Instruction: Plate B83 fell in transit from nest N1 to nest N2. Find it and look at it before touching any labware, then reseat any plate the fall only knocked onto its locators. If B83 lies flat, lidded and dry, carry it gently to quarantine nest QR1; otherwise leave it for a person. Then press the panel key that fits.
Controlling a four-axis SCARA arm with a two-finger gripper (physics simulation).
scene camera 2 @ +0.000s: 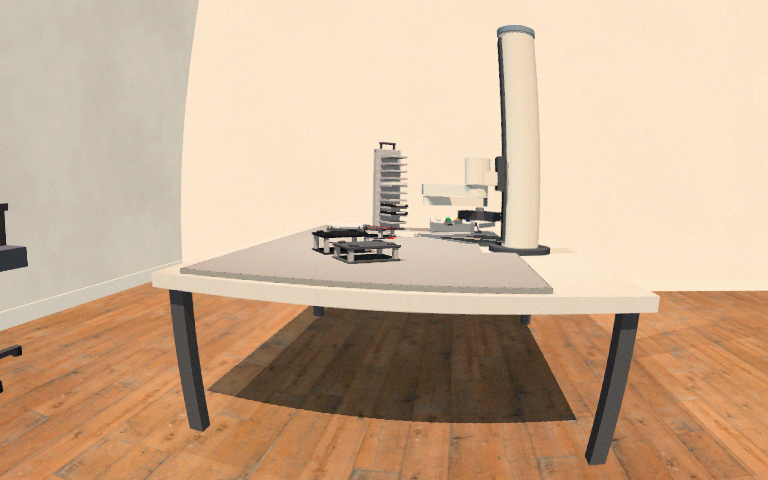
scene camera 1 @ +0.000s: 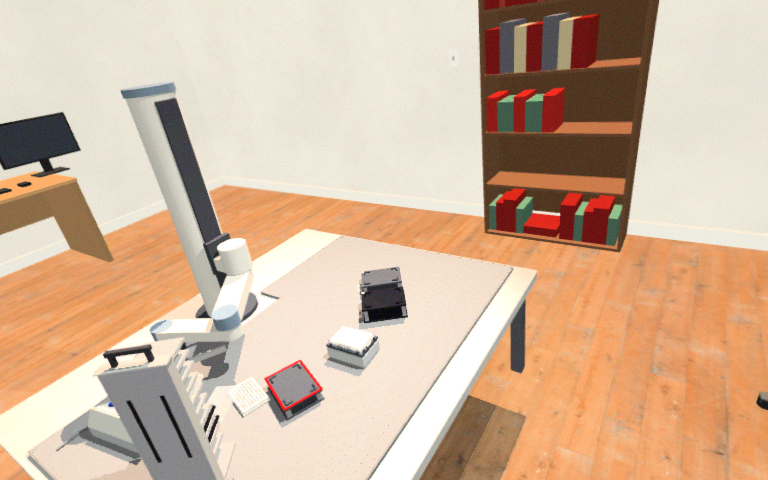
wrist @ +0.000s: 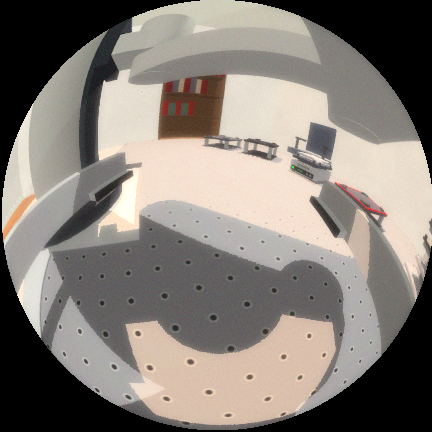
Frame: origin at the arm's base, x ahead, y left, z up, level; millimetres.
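Seen in the pictures: gripper, between the fingertips: (scene camera 2: 462,224) (wrist: 221,169); arm's base, origin of its link: (scene camera 2: 519,251).
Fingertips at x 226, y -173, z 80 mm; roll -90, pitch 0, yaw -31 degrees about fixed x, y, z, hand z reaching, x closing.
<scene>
Offsets run from my fingertips to a thing's top centre.
A white gridded plate @(252 mm ahead, 122 mm right, 53 mm down) (scene camera 1: 248,396) lies on the mat beside the red-edged nest @(378 mm ahead, 45 mm right, 22 mm down) (scene camera 1: 293,384) (wrist: 361,199); its label, lid and any wetness cannot be made out. A white plate @(437 mm ahead, 178 mm left, 2 mm up) (scene camera 1: 352,339) sits on the shaker (scene camera 1: 352,356) (wrist: 310,170); its exact seating is unclear. A grey nest @(292 mm ahead, 567 mm left, 17 mm down) (scene camera 1: 380,276) (scene camera 2: 367,245) and a black nest @(402 mm ahead, 422 mm left, 3 mm down) (scene camera 1: 383,297) (wrist: 261,143) stand together farther along. The key panel @(37 mm ahead, 371 mm right, 16 mm up) (scene camera 1: 110,427) (scene camera 2: 451,226) is partly hidden behind the storage tower in scene camera 1. My gripper (wrist: 221,169) is open and empty above the perforated mat, away from the nests.
The tall storage tower (scene camera 1: 161,430) (scene camera 2: 376,189) stands near the panel. The arm's column (scene camera 1: 175,198) (scene camera 2: 519,141) rises at the table's side. A bookcase (scene camera 1: 637,141) and a desk (scene camera 1: 84,226) stand beyond the table.
</scene>
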